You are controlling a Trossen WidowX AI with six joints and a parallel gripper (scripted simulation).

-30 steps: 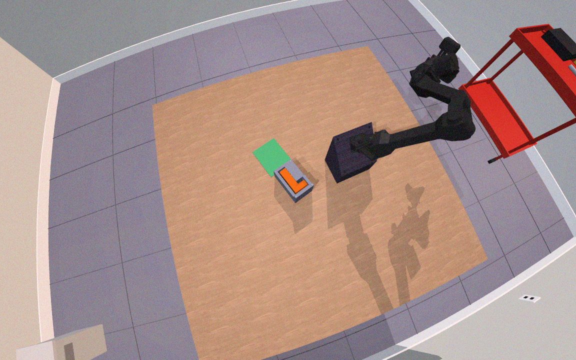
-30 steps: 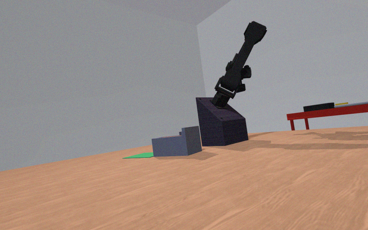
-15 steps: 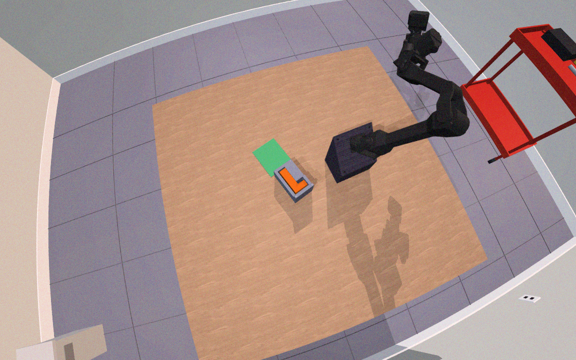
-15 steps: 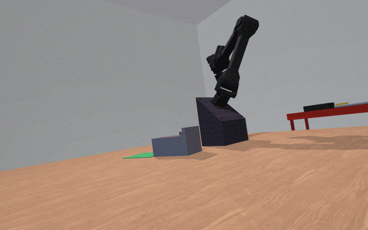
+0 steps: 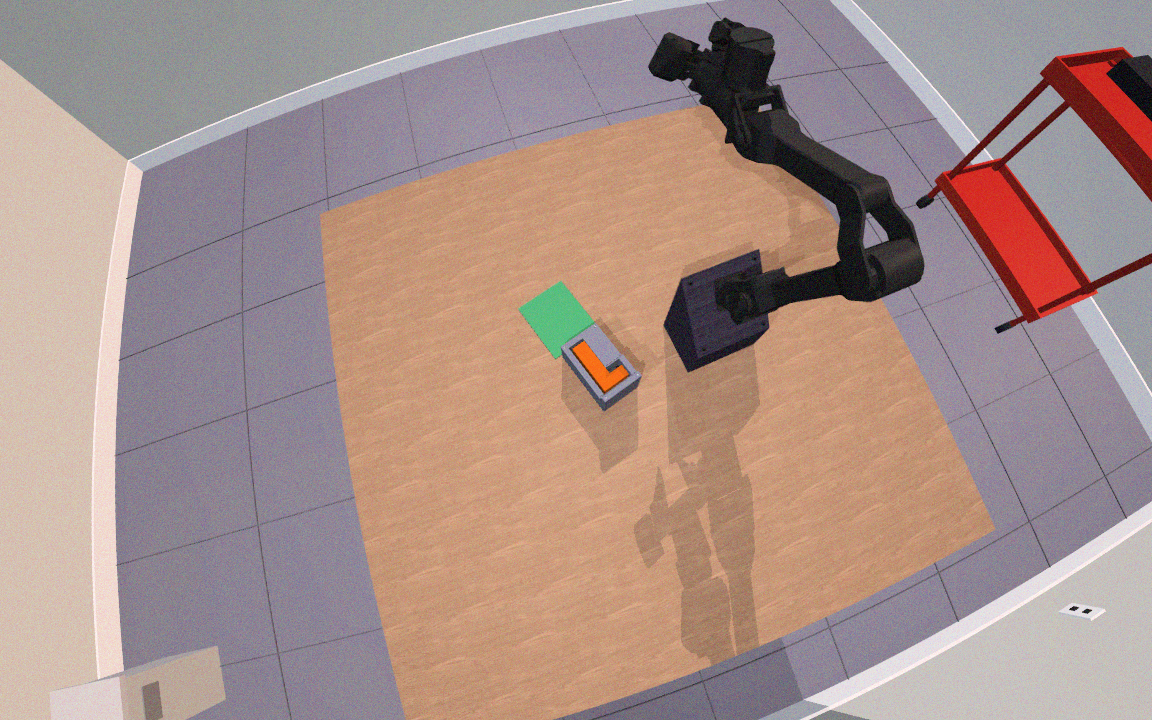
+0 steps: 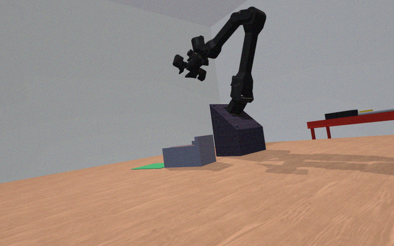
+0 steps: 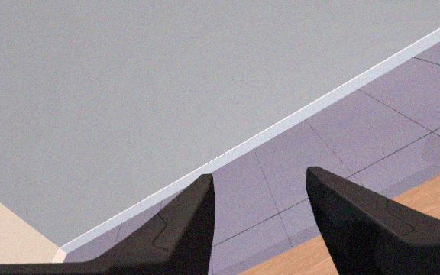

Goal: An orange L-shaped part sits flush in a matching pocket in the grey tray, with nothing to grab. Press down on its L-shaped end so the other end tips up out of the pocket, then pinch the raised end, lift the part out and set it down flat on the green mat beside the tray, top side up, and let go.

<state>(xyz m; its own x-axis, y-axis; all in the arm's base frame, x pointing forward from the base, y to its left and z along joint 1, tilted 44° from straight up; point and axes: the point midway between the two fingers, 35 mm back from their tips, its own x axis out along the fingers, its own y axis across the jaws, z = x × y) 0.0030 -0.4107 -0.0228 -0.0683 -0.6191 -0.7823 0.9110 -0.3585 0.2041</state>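
Now: the orange L-shaped part 28 cm ahead of my gripper tip, 37 cm to the left of it and 39 cm below it. The rest, counted from my gripper tip: green mat (33 cm ahead, 21 cm to the left, 45 cm below).
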